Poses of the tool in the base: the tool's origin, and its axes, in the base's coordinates. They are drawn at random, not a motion.
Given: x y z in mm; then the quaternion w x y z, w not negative.
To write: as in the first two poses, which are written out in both.
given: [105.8 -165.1 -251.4 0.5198 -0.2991 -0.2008 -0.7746]
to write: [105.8 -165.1 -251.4 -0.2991 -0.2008 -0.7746 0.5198]
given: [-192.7 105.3 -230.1 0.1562 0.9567 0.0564 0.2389]
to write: [-192.7 105.3 -230.1 0.9567 0.0564 0.2389 0.1562]
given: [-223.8 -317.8 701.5 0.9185 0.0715 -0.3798 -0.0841]
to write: [-223.8 -317.8 701.5 0.0715 -0.3798 -0.0841 0.9185]
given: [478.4 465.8 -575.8 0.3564 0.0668 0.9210 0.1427]
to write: [478.4 465.8 -575.8 0.0668 0.9210 0.1427 0.3564]
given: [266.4 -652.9 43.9 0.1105 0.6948 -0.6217 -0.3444]
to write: [266.4 -652.9 43.9 0.6948 -0.6217 -0.3444 0.1105]
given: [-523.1 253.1 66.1 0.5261 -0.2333 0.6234 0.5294]
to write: [-523.1 253.1 66.1 -0.2333 0.6234 0.5294 0.5261]
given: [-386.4 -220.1 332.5 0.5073 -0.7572 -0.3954 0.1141]
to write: [-386.4 -220.1 332.5 -0.7572 -0.3954 0.1141 0.5073]
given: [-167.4 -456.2 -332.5 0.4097 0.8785 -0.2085 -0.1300]
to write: [-167.4 -456.2 -332.5 0.8785 -0.2085 -0.1300 0.4097]
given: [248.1 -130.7 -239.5 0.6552 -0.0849 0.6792 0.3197]
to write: [248.1 -130.7 -239.5 -0.0849 0.6792 0.3197 0.6552]
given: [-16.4 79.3 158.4 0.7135 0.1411 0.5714 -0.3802]
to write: [-16.4 79.3 158.4 0.1411 0.5714 -0.3802 0.7135]
